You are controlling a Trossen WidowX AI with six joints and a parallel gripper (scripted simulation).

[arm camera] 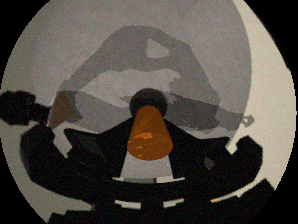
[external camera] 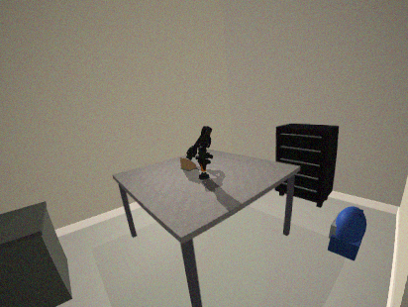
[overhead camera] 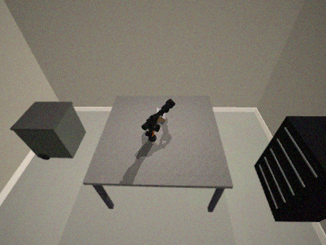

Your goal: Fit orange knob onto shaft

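Right now my gripper tip is 30 mm below the orange knob. The rest, counted from my gripper tip: dark round pedestal 40 mm below.
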